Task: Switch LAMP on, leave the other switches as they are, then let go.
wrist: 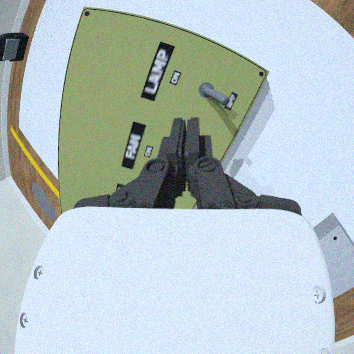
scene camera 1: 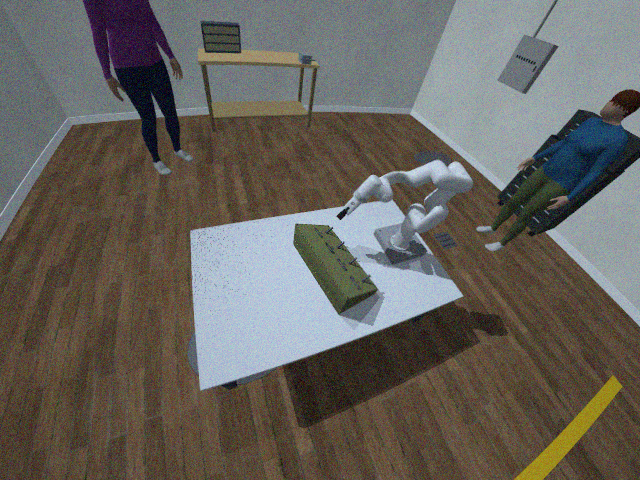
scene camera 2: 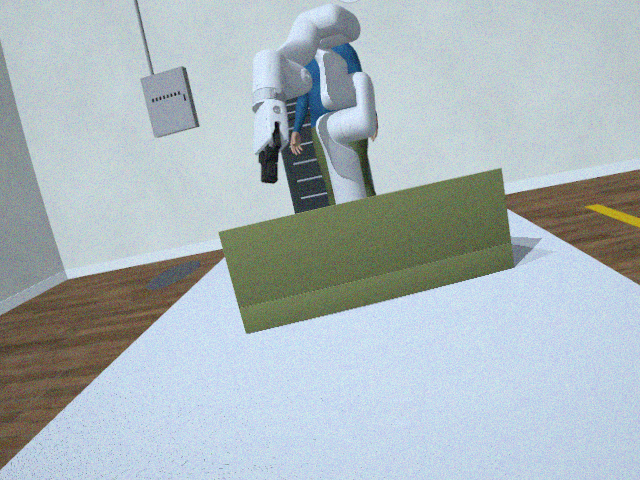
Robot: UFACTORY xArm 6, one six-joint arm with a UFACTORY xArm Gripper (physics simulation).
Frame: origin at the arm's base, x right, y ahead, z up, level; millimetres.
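Seen in the pictures: gripper, fingertip midpoint: (wrist: 187,135) (scene camera 1: 338,217) (scene camera 2: 269,182); arm's base at its link origin: (scene camera 1: 399,242).
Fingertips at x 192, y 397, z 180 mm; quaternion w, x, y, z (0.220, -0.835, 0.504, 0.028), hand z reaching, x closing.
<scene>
Pixels of each thing's middle, then the offset from my fingertips to it. Level surfaces: height alone.
- green switch panel at the middle of its body: (scene camera 2: 366,252) (wrist: 139,161) (scene camera 1: 332,263) dz -168, dx -161, dy +97 mm
- LAMP label at the middle of its body: (wrist: 156,71) dz -106, dx +19, dy +100 mm
- LAMP lever at the middle of its body: (wrist: 214,94) (scene camera 1: 329,229) dz -119, dx +24, dy +18 mm
- FAN label at the middle of its body: (wrist: 132,146) dz -106, dx -100, dy +93 mm
- white table at its surface level: dz -233 mm
The green switch panel (scene camera 1: 323,273) (scene camera 2: 372,237) (wrist: 105,95) stands on the white table; its back faces scene camera 2. In the wrist view the LAMP label (wrist: 158,71) is at the top. The LAMP lever (wrist: 216,94) (scene camera 1: 330,230) leans toward its OFF mark, away from ON. The FAN label (wrist: 133,145) and its ON mark show below; the FAN lever is hidden behind the fingers. Further levers show along the panel in scene camera 1. My gripper (scene camera 1: 341,214) (scene camera 2: 268,178) (wrist: 187,135) is shut and empty, above the LAMP end of the panel, apart from the lever.
The arm's base plate (scene camera 1: 383,238) is on the white table (scene camera 1: 242,320) (scene camera 2: 361,387), on the lever side of the panel. A person in blue (scene camera 1: 581,149) stands beyond the base, and one in purple (scene camera 1: 129,41) at the back left. A wooden bench (scene camera 1: 258,57) stands at the back wall.
</scene>
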